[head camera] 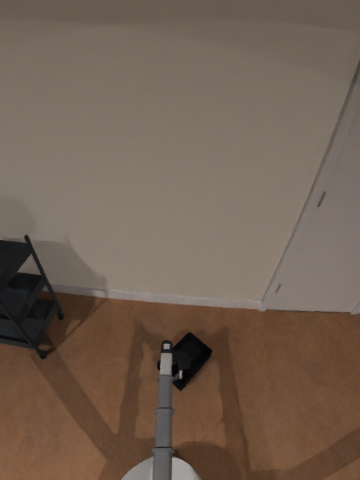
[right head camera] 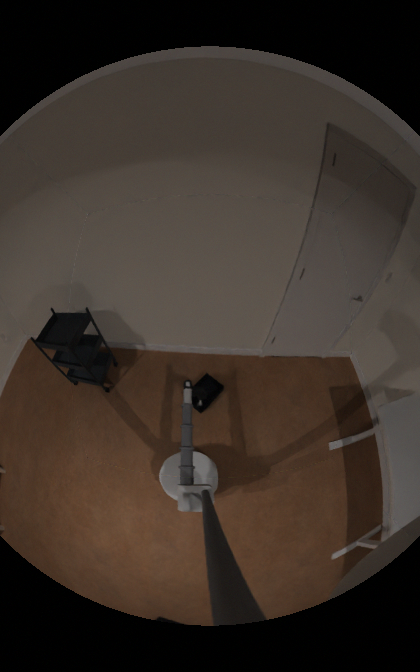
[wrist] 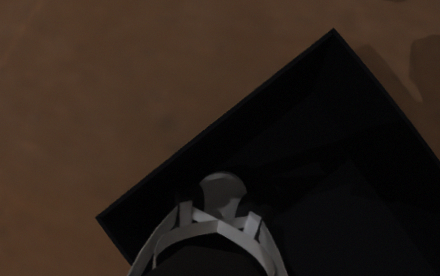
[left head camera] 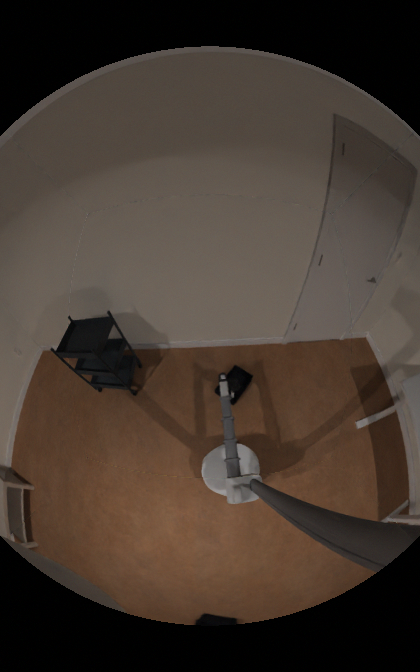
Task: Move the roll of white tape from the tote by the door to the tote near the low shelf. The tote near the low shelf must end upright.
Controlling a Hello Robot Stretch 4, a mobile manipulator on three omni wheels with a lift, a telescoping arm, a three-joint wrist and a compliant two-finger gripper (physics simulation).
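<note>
The black tote by the door [head camera: 201, 342] [left head camera: 242, 376] [right head camera: 212, 384] [wrist: 217, 126] stands upright on the floor, turned at an angle. My gripper [wrist: 220, 203] reaches down into its near left corner in the wrist view. The fingers are drawn in around the roll of white tape [wrist: 225, 191], which shows as a pale disc between and just beyond the fingertips, still inside the tote. The fingertip pads are dark and partly hidden. In the head view the arm covers part of the tote. A dark object [left head camera: 216, 620] at the bottom edge of the left head view may be the other tote; it is cut off.
A black three-tier cart [head camera: 41, 270] [left head camera: 124, 340] [right head camera: 101, 337] stands left by the wall. A door [head camera: 330, 250] [left head camera: 350, 225] [right head camera: 325, 250] is at the right. A white table [left head camera: 412, 400] [right head camera: 405, 450] stands at the right edge. Pale wooden furniture [left head camera: 17, 478] shows at the left edge.
</note>
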